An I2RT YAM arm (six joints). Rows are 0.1 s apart.
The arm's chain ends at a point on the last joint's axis. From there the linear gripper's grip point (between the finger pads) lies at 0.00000 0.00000 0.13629 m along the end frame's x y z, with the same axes.
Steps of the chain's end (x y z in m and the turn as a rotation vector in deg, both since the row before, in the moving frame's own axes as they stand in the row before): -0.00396 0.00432 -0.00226 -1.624 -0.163 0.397; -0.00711 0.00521 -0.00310 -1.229 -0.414 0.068; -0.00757 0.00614 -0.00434 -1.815 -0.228 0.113; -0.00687 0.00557 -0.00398 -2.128 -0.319 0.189; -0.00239 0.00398 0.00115 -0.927 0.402 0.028; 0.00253 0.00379 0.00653 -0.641 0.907 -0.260; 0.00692 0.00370 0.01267 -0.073 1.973 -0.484; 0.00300 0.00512 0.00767 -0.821 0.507 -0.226; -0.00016 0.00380 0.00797 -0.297 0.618 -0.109
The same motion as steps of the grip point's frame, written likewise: -0.00436 0.00818 -0.00232 -1.624 -0.163 0.397; -0.00810 0.00813 -0.00313 -1.229 -0.414 0.068; -0.00812 0.01046 -0.00441 -1.815 -0.228 0.113; -0.00764 0.01063 -0.00408 -2.128 -0.319 0.189; -0.00143 0.00619 0.00113 -0.927 0.402 0.028; 0.00469 0.00531 0.00650 -0.641 0.907 -0.260; 0.01161 0.00385 0.01259 -0.073 1.973 -0.484; 0.00421 0.00707 0.00765 -0.821 0.507 -0.226; 0.00131 0.00451 0.00796 -0.297 0.618 -0.109
